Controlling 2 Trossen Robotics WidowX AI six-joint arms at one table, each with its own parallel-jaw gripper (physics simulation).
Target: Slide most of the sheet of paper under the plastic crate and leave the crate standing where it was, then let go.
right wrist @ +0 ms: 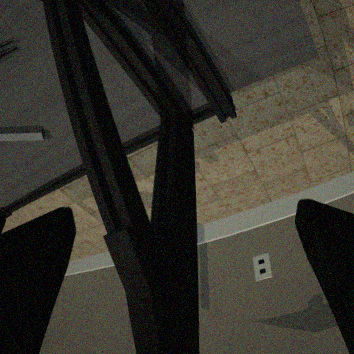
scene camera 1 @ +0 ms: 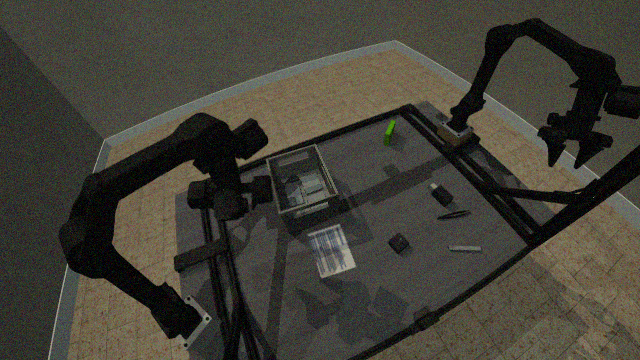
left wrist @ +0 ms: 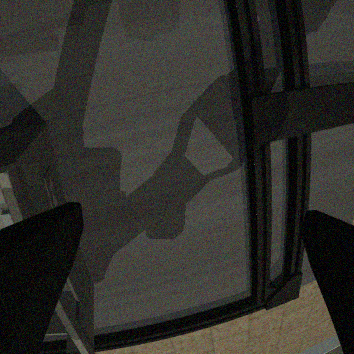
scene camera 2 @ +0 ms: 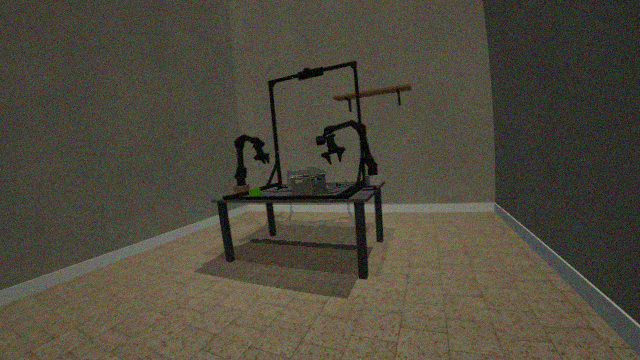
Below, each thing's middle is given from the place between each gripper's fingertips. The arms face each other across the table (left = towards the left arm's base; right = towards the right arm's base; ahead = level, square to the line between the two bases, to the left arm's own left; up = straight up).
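My left gripper: 200 mm above the sheet of paper (scene camera 1: 332,254), 160 mm to the left of it, 160 mm past it. My right gripper: 23 cm above the paper, 56 cm to the right of it, 33 cm short of it.
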